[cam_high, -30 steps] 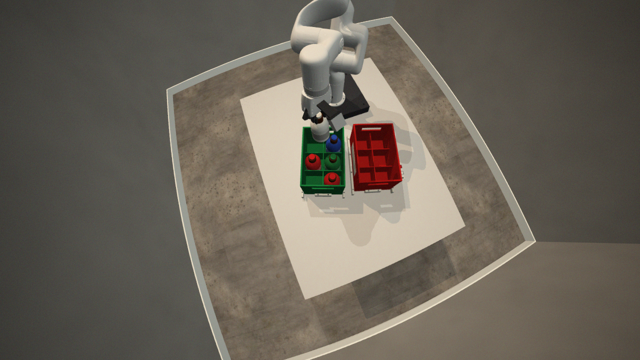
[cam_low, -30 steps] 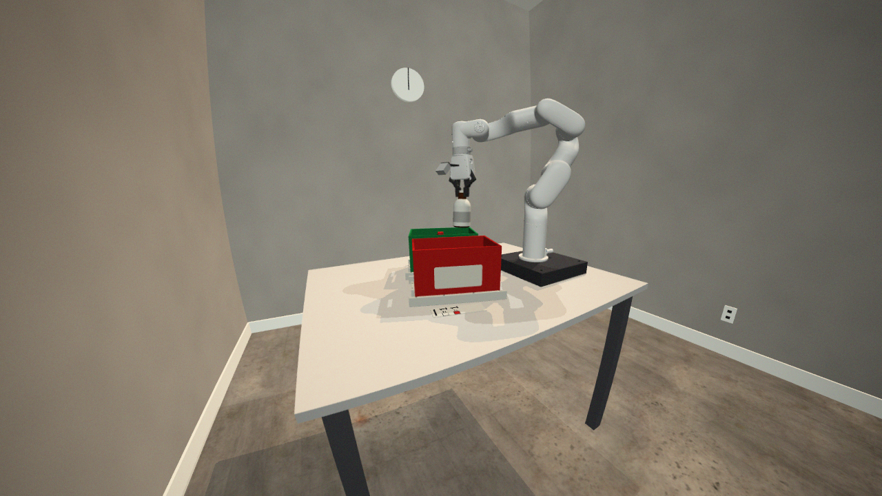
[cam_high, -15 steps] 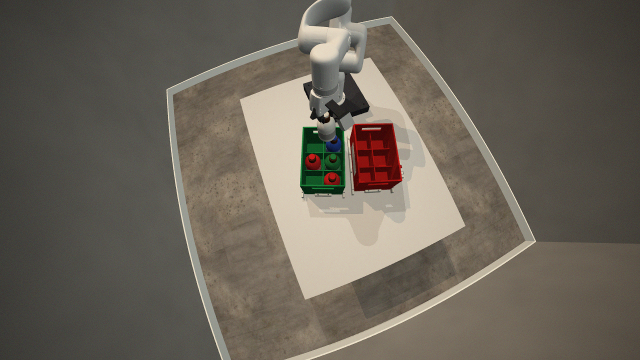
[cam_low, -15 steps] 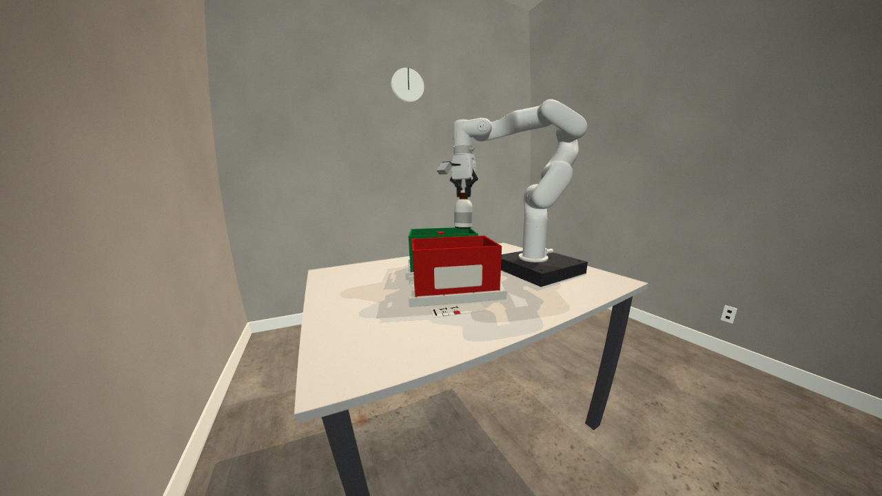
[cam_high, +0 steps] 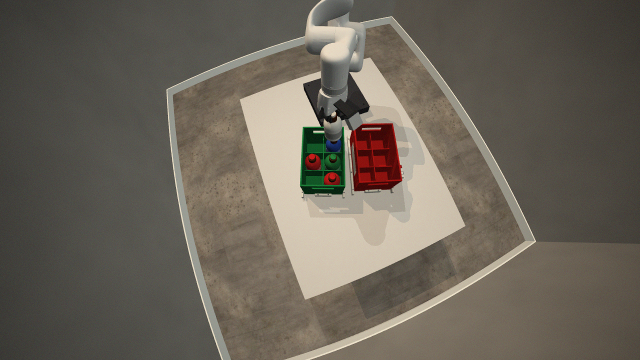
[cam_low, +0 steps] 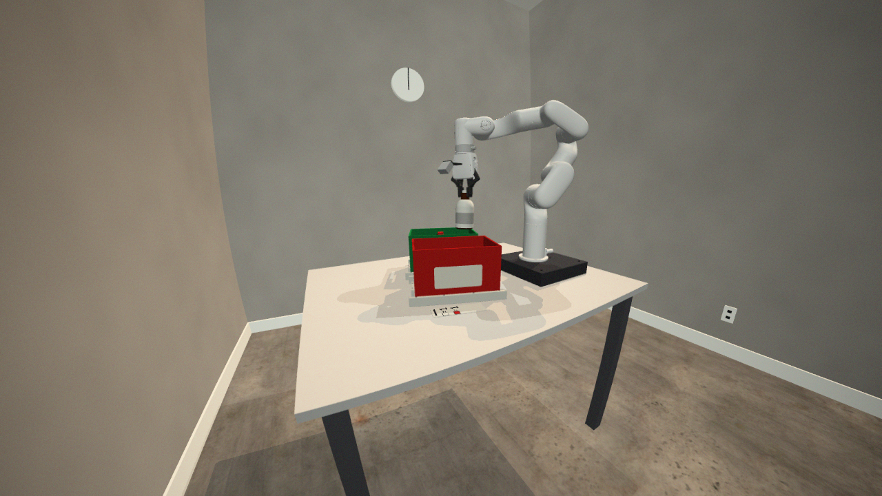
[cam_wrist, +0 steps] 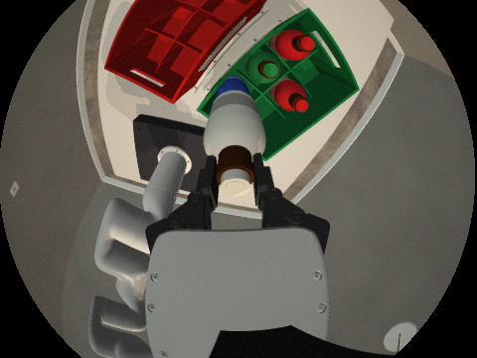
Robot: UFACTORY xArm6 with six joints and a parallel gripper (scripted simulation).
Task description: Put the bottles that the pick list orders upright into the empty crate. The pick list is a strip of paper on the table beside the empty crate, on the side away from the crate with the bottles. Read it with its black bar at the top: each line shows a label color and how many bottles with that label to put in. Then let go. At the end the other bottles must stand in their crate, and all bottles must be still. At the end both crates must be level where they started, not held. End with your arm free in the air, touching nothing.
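Now: the white bottle 70 mm below my hand. The rest, counted from my hand: green bottle: 100 mm ahead, 20 mm to the right, 250 mm below; then blue bottle: 10 mm ahead, 10 mm to the left, 250 mm below; then green crate: 80 mm ahead, 60 mm to the right, 250 mm below.
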